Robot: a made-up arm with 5 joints.
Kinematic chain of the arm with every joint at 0, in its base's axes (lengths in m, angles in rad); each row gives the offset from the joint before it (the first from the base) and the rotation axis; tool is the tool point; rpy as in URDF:
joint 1: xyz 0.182 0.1 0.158 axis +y
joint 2: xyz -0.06 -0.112 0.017 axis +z
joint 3: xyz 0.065 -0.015 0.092 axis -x
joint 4: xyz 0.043 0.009 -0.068 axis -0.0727 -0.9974 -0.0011
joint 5: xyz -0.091 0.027 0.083 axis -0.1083 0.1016 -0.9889
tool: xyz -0.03 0.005 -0.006 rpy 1.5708 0 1.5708
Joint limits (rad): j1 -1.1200..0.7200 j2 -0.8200..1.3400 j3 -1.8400..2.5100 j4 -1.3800..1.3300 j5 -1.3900..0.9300
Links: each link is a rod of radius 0.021 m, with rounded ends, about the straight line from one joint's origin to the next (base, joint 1, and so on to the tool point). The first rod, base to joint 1, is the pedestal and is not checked.
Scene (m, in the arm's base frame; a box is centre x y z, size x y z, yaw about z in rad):
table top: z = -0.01
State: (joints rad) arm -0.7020 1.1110 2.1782 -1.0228 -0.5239
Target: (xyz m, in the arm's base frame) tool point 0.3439 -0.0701 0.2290
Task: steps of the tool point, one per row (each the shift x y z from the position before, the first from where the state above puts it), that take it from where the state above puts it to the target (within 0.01 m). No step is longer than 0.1 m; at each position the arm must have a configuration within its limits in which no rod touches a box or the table.
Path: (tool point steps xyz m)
1: -0.0087 -0.0401 0.0065
2: 0.0013 -0.0416 0.0211
3: 0.0185 -0.0385 0.0285
4: 0.0383 -0.0313 0.0260
5: 0.0549 -0.0206 0.0132
6: 0.0636 -0.0075 -0.0069
7: 0.0612 0.0068 -0.0298

